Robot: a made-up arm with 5 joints.
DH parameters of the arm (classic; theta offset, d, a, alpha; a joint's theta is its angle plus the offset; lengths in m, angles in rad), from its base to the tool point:
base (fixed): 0.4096 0 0.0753 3.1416
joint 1: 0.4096 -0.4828 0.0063 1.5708
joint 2: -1.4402 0 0.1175 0
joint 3: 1.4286 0 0.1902 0
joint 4: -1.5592 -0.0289 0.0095 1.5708
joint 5: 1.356 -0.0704 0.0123 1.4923
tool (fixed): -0.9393 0.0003 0 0
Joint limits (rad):
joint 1: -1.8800..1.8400
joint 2: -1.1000..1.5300
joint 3: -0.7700..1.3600
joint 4: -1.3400..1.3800
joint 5: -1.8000..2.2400
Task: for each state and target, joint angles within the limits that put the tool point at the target. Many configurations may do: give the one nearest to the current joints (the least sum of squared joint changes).
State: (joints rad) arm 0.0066 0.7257 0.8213 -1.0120 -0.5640
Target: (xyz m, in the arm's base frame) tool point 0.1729 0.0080 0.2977
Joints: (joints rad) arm 0.0168 1.0325 0.8775 -0.8673 -0.5509
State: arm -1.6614 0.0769 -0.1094 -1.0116 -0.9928
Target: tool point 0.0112 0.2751 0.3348
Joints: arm -1.8800 1.0103 0.2057 -0.7028 -0.4573
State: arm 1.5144 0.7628 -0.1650 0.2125 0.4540
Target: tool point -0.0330 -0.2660 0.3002
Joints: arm 1.8400 1.4651 -0.7010 0.0389 0.9622
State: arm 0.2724 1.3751 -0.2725 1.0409 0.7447
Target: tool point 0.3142 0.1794 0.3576
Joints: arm -0.6101 1.0748 -0.5277 0.9801 0.7185
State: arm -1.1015 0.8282 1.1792 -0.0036 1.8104
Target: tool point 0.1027 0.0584 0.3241
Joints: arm -1.3845 0.4356 1.2497 0.0705 1.7189
